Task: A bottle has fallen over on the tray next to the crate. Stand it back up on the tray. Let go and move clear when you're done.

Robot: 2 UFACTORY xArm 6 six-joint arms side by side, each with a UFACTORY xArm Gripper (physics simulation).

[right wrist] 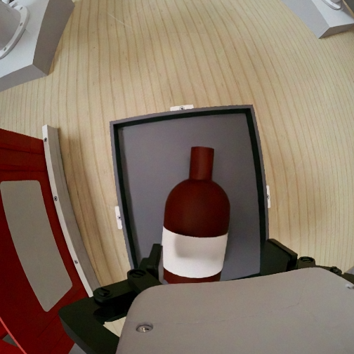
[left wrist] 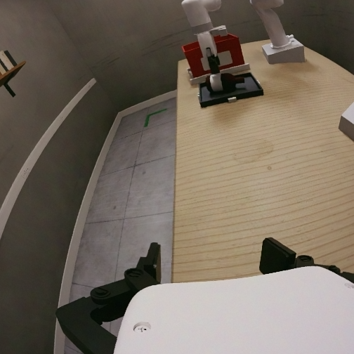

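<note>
A dark red bottle (left wrist: 230,82) (right wrist: 197,210) with a white label lies on its side on the dark grey tray (left wrist: 251,93) (right wrist: 150,165). In the right wrist view its neck points up the picture, away from the gripper. My right gripper (right wrist: 215,259) is open, with one finger on each side of the bottle's labelled lower part; its base end is partly hidden by the gripper body. The left wrist view shows the right gripper from afar, over the bottle. My left gripper (left wrist: 213,258) is open and empty, far from the tray.
The red crate (left wrist: 238,50) (right wrist: 20,156) stands beside the tray, behind a white rail (right wrist: 58,200). Robot base blocks (left wrist: 285,54) (right wrist: 44,40) stand on the wooden table (left wrist: 225,175) (right wrist: 125,65). A small wall shelf (left wrist: 11,74) shows at the far left in the left wrist view.
</note>
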